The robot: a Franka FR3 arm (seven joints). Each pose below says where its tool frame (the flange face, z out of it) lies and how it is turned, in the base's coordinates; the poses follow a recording.
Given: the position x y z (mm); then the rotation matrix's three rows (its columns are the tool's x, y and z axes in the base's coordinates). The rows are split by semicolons.
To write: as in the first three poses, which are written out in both.
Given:
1: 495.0, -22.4, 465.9; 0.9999, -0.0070, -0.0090; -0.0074, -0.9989, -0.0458; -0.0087, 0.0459, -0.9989
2: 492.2, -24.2, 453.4; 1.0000, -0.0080, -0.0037; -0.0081, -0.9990, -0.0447; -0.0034, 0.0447, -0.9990
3: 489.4, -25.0, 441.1; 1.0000, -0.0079, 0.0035; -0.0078, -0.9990, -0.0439; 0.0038, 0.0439, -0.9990
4: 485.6, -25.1, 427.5; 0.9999, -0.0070, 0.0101; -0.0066, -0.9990, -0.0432; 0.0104, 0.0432, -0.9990
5: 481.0, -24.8, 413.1; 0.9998, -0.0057, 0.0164; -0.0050, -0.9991, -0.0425; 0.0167, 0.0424, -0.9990
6: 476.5, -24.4, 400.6; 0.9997, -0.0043, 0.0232; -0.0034, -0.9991, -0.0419; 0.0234, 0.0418, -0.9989
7: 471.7, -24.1, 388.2; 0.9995, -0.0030, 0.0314; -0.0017, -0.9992, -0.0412; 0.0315, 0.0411, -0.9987
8: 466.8, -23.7, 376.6; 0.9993, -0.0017, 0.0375; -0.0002, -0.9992, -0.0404; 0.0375, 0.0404, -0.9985
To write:
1:
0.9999, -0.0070, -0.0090, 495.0
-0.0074, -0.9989, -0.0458, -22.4
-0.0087, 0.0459, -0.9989, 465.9
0, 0, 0, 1

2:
1.0000, -0.0080, -0.0037, 492.2
-0.0081, -0.9990, -0.0447, -24.2
-0.0034, 0.0447, -0.9990, 453.4
0, 0, 0, 1

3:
1.0000, -0.0079, 0.0035, 489.4
-0.0078, -0.9990, -0.0439, -25.0
0.0038, 0.0439, -0.9990, 441.1
0, 0, 0, 1

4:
0.9999, -0.0070, 0.0101, 485.6
-0.0066, -0.9990, -0.0432, -25.1
0.0104, 0.0432, -0.9990, 427.5
0, 0, 0, 1

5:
0.9998, -0.0057, 0.0164, 481.0
-0.0050, -0.9991, -0.0425, -24.8
0.0167, 0.0424, -0.9990, 413.1
0, 0, 0, 1

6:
0.9997, -0.0043, 0.0232, 476.5
-0.0034, -0.9991, -0.0419, -24.4
0.0234, 0.0418, -0.9989, 400.6
0, 0, 0, 1

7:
0.9995, -0.0030, 0.0314, 471.7
-0.0017, -0.9992, -0.0412, -24.1
0.0315, 0.0411, -0.9987, 388.2
0, 0, 0, 1

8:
0.9993, -0.0017, 0.0375, 466.8
-0.0002, -0.9992, -0.0404, -23.7
0.0375, 0.0404, -0.9985, 376.6
0, 0, 0, 1

